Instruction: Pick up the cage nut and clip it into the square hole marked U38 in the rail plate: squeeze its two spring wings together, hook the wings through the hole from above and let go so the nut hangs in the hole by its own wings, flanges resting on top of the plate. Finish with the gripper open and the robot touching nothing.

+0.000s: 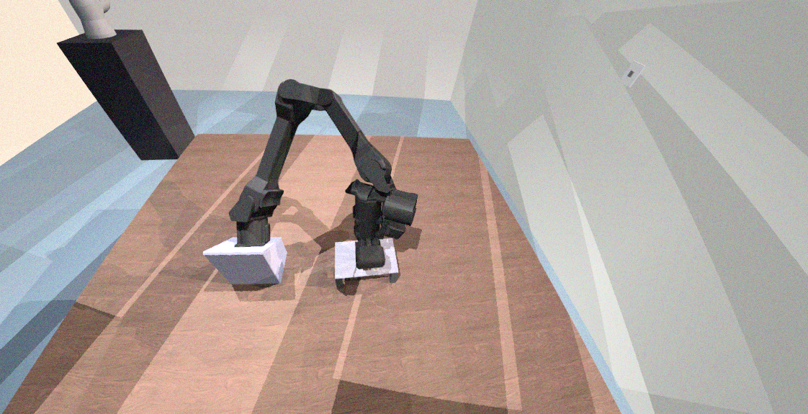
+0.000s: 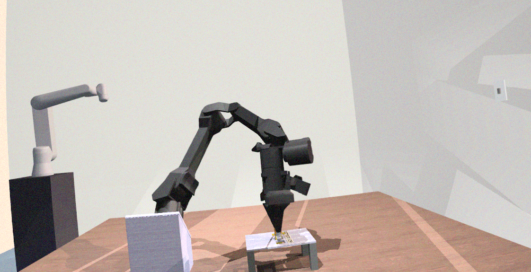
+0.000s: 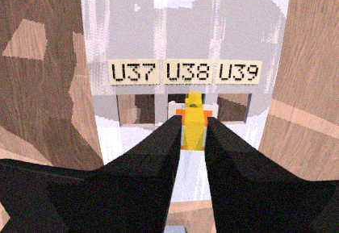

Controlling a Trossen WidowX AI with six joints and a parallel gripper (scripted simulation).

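Right now the cage nut is 1 cm below my gripper tip.
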